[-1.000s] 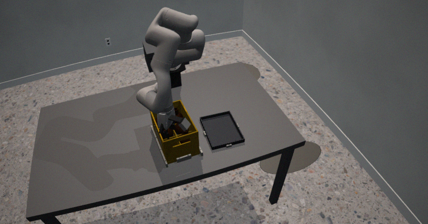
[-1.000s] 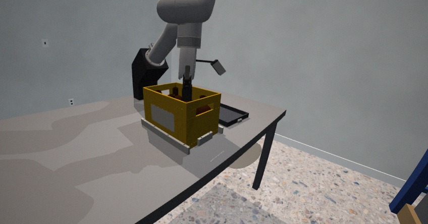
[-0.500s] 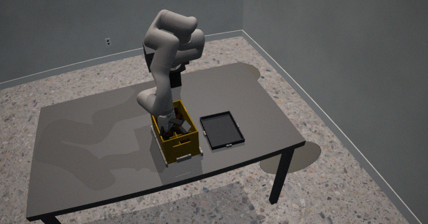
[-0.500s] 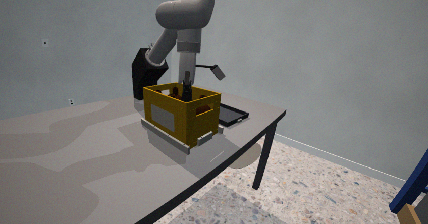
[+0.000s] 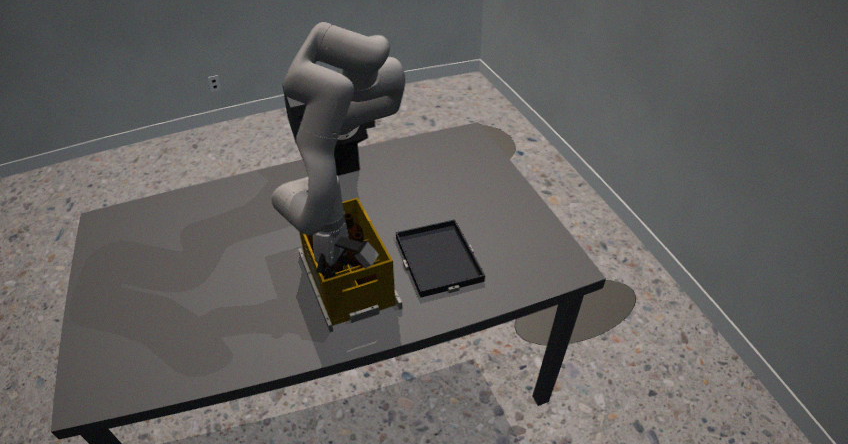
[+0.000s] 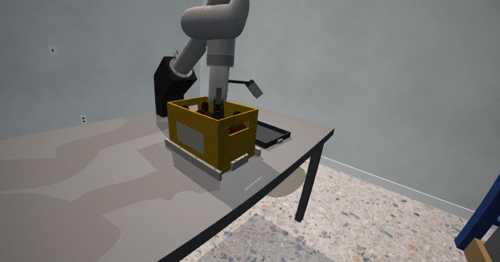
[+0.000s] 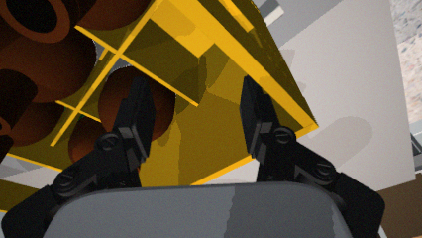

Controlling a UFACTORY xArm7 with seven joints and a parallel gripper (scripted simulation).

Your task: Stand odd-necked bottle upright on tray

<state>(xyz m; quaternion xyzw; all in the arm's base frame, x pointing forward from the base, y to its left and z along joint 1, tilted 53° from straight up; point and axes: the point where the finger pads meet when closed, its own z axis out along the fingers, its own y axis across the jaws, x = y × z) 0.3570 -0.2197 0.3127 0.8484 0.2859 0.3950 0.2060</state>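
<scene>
Now: the yellow crate 8 cm below my hand, 8 cm behind it and 6 cm to the left of it. Also, from my hand: black tray (32 cm to the left, 15 cm below, 1 cm ahead).
</scene>
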